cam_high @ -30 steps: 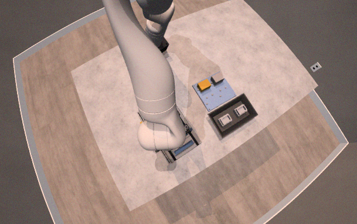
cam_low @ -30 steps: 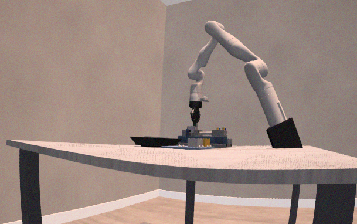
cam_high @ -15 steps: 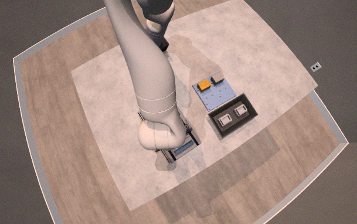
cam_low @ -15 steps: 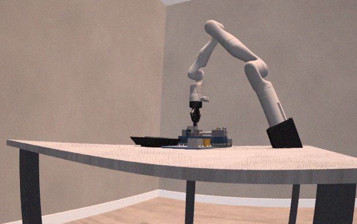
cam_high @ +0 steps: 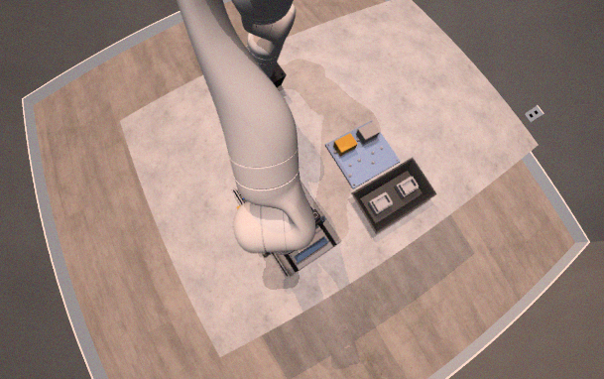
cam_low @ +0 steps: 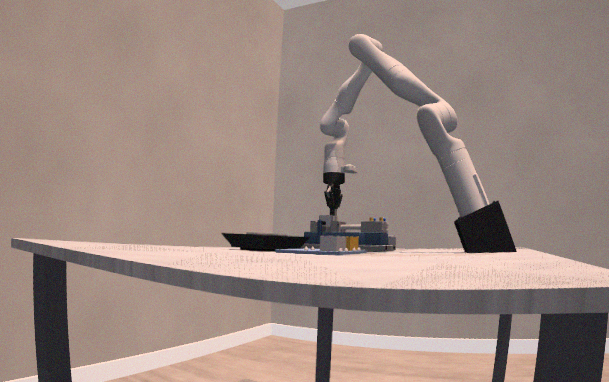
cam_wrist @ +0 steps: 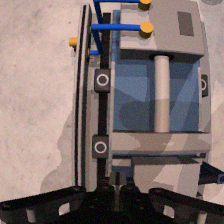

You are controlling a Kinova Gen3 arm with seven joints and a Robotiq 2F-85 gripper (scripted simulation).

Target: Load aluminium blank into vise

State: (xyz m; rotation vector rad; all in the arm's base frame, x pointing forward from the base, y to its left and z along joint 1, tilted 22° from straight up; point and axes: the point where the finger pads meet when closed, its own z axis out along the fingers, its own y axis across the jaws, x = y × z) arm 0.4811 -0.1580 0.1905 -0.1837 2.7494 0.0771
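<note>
The aluminium blank is 40 mm to the left of my hand and 20 mm below it. The rest, counted from my hand: blue vise base: 80 mm below, 70 mm behind, 30 mm to the left; brass blank: 290 mm to the left, 200 mm behind, 100 mm below.
</note>
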